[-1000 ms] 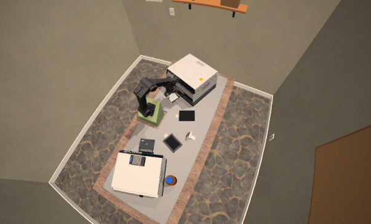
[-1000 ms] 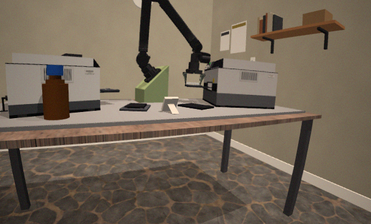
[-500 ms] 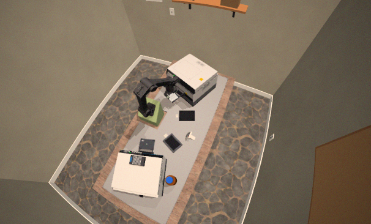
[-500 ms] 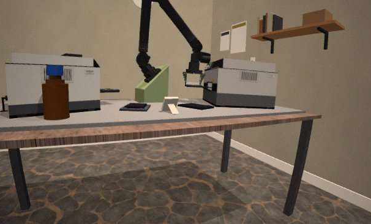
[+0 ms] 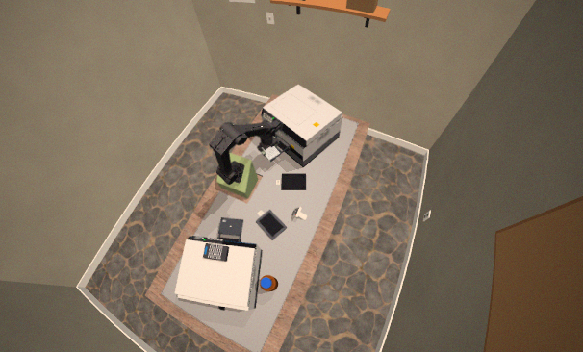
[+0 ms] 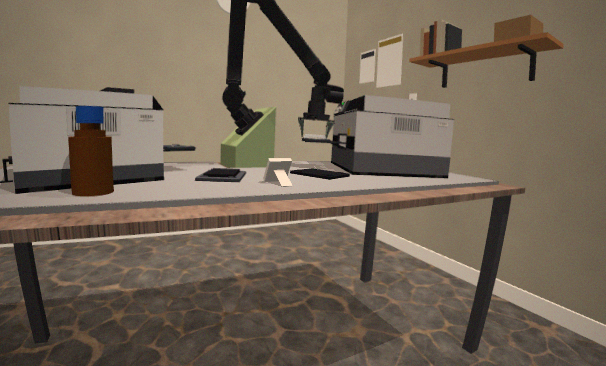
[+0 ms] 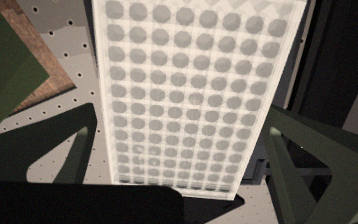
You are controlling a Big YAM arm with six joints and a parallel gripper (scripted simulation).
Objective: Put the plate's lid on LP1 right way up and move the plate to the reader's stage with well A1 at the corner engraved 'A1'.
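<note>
My hand is right at the lidded white well plate. The rest, counted from my hand: black pad: 220 mm ahead, 120 mm below, 90 mm to the right; dark lid: 410 mm to the right, 220 mm ahead, 110 mm below; grey pad: 410 mm to the right, 220 mm ahead, 120 mm below.
</note>
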